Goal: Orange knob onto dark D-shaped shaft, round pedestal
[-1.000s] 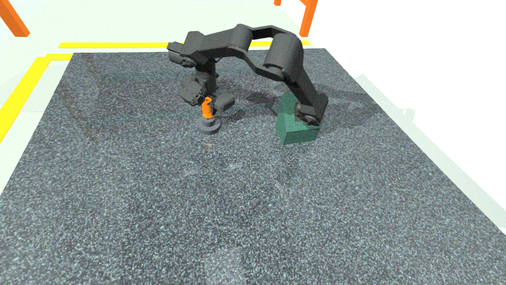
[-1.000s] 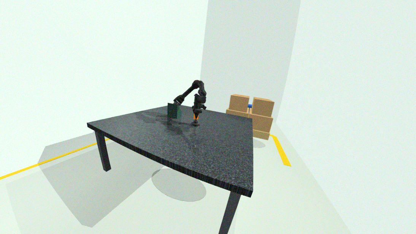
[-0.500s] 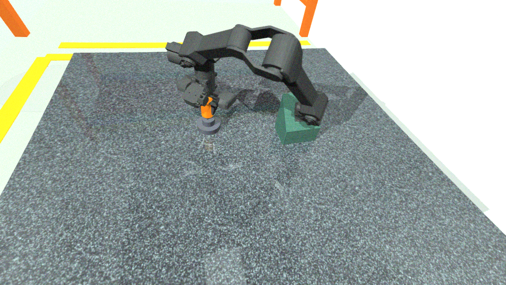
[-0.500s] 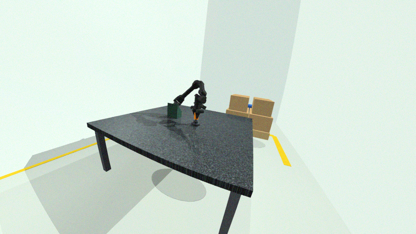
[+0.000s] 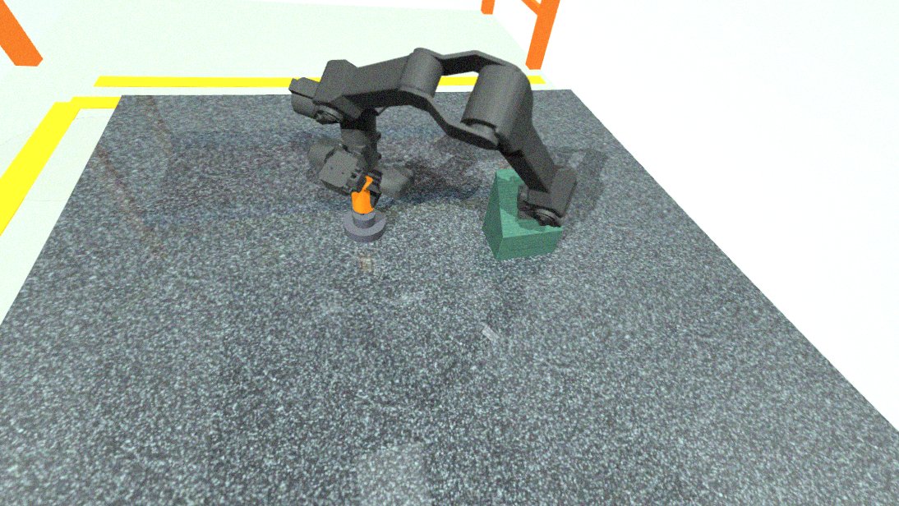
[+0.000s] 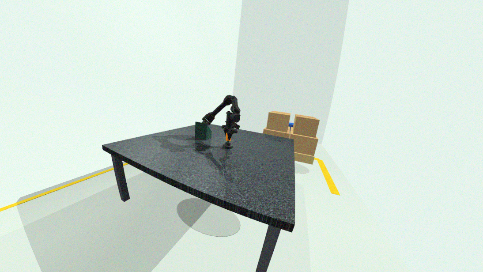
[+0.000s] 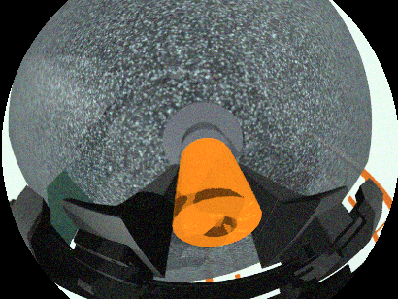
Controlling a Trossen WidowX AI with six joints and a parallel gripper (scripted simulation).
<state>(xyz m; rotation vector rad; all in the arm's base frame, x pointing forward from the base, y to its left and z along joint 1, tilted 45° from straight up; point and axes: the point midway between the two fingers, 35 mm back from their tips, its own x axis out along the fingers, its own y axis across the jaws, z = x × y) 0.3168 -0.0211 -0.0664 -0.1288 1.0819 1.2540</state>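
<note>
My gripper tip is now 20 mm below the orange knob. Round my gripper tip: dark shaft 40 mm below.
</note>
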